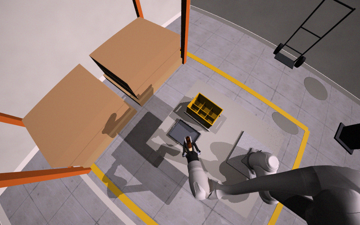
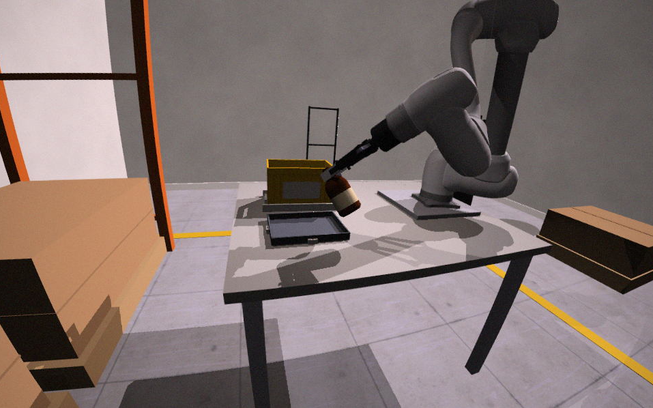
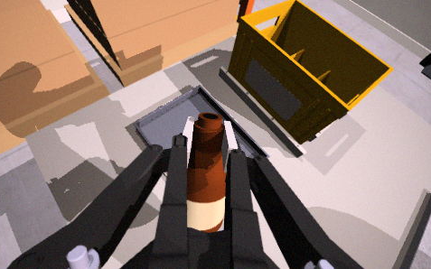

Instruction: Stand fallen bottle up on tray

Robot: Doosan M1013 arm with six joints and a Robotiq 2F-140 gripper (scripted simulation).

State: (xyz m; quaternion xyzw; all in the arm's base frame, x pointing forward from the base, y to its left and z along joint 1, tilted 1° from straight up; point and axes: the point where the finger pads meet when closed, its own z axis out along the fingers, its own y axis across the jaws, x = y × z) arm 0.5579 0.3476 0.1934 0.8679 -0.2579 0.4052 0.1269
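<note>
The brown bottle is 20 mm behind my hand, 10 mm to the left of it and 50 mm below it. The rest, counted from my hand: dark grey tray 80 mm ahead, 40 mm to the right, 200 mm below; yellow crate 110 mm ahead, 320 mm to the right, 130 mm below.
</note>
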